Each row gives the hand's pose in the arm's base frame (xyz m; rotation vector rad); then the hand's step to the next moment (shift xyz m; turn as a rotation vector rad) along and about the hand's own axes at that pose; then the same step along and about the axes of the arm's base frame.
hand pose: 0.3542 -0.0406 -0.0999 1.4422 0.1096 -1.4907
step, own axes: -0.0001 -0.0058 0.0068 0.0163 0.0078 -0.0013
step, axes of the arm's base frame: -0.0087 -0.0017 -0.0012 0.0100 -0.0122 -0.0089
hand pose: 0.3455 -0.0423 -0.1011 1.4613 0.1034 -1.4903
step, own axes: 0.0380 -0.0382 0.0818 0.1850 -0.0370 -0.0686
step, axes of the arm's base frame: -0.0742 -0.0567 -0.0295 0.0670 -0.0415 -0.1846
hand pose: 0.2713 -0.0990 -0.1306 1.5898 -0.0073 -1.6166
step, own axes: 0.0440 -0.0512 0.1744 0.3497 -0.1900 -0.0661
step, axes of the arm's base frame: -0.1641 -0.0845 -0.0301 0.0091 -0.0353 -0.4018
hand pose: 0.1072 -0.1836 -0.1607 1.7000 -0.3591 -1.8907
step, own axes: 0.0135 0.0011 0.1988 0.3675 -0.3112 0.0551
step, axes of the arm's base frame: -0.1936 -0.0424 0.0209 -0.1373 0.0313 -0.4638
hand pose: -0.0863 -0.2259 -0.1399 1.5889 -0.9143 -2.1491
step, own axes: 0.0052 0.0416 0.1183 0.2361 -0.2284 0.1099
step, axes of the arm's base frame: -0.1173 0.0020 0.0446 -0.1545 0.0641 -0.3033
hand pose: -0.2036 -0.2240 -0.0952 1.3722 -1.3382 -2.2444
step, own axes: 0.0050 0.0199 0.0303 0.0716 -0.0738 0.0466
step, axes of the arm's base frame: -0.0321 0.0038 0.0172 -0.0561 0.0299 -0.0933
